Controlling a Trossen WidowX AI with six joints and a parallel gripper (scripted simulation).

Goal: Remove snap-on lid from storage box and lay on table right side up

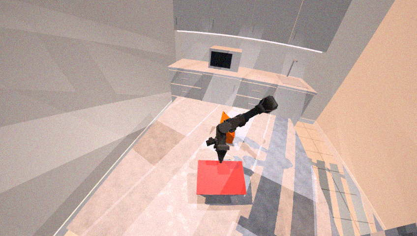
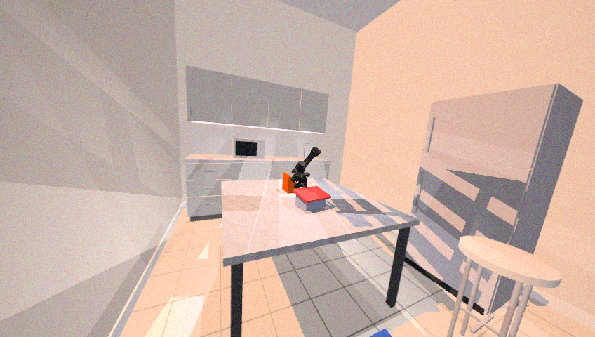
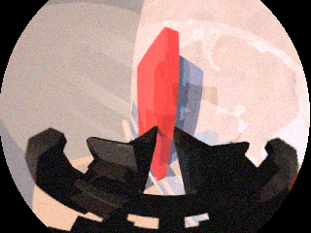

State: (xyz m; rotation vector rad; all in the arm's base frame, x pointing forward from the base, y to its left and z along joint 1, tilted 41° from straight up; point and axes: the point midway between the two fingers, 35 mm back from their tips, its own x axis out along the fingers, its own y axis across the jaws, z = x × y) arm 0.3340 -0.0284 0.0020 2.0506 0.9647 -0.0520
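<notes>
Right now the red lid is 7 cm ahead of my gripper tip, 2 cm to the left of it and 1 cm below it. Also, from my gripper tip: storage box 7 cm below, 6 cm ahead, 2 cm to the left.
</notes>
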